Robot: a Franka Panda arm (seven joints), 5 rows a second.
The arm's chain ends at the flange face. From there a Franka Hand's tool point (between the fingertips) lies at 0.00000 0.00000 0.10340 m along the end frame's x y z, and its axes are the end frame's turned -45 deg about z.
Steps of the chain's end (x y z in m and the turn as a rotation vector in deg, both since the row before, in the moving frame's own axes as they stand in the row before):
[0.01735 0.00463 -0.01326 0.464 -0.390 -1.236]
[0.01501 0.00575 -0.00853 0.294 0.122 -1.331]
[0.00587 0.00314 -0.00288 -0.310 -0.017 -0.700]
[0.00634 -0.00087 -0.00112 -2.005 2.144 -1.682]
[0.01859 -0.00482 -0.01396 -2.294 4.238 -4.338]
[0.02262 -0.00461 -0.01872 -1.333 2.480 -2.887]
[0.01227 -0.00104 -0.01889 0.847 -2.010 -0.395]
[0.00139 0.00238 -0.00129 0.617 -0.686 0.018]
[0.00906 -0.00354 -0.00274 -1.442 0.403 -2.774]
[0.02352 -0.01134 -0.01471 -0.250 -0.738 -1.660]
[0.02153 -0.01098 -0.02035 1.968 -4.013 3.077]
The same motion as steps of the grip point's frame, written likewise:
[0.00908 0.01445 -0.01327 0.604 0.052 -1.236]
[0.00708 0.01445 -0.00853 0.122 0.294 -1.331]
[0.00152 0.00675 -0.00288 -0.207 -0.231 -0.700]
[0.00535 0.00916 -0.00126 -2.934 0.098 -1.682]
[0.01934 0.01796 -0.01433 -4.619 1.375 -4.338]
[0.02084 0.01756 -0.01884 -2.696 0.811 -2.887]
[0.00792 0.00430 -0.01896 2.020 -0.822 -0.395]
[-0.00079 0.00100 -0.00130 0.921 -0.049 0.018]
[0.00764 0.00629 -0.00278 -1.305 -0.735 -2.774]
[0.02338 0.00801 -0.01472 0.345 -0.699 -1.660]
[0.02059 -0.00023 -0.02066 4.229 -1.446 3.077]

